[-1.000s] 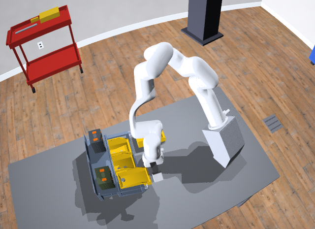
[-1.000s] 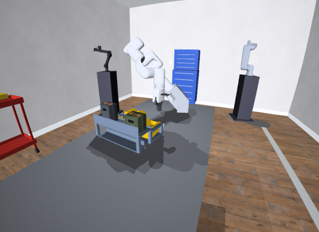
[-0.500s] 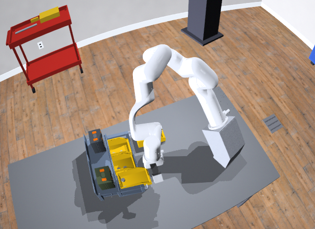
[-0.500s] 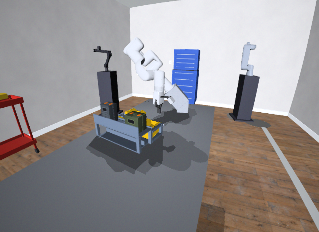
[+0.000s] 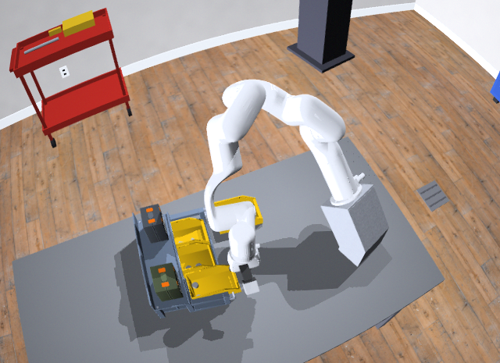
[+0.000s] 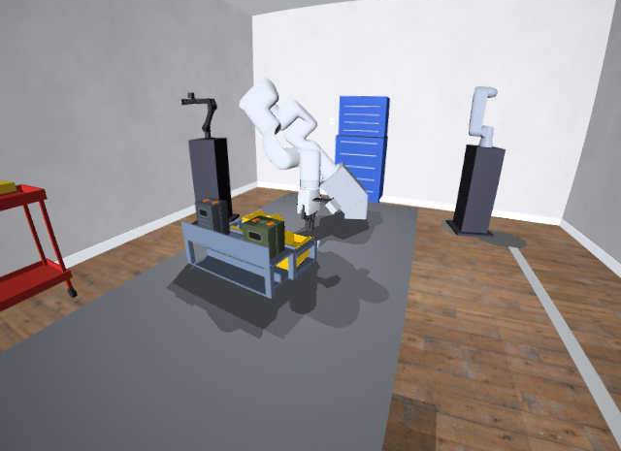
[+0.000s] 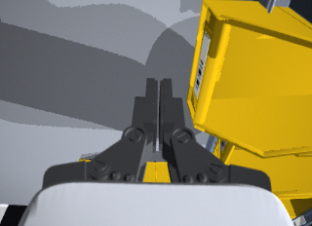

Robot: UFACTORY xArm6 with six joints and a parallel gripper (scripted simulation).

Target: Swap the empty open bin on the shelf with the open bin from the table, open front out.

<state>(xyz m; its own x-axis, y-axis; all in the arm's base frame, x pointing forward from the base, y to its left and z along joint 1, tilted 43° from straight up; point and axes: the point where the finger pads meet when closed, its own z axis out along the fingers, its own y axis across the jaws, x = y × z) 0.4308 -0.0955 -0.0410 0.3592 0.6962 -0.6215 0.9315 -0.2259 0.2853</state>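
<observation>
My hand is 130 mm to the left of the shelf lip, 80 mm above it and 30 mm short of it. From my hand the other things lie so: olive box 250 mm ahead, 100 mm to the right, 50 mm above; dark grey box 310 mm to the right, 170 mm ahead, 70 mm above.
</observation>
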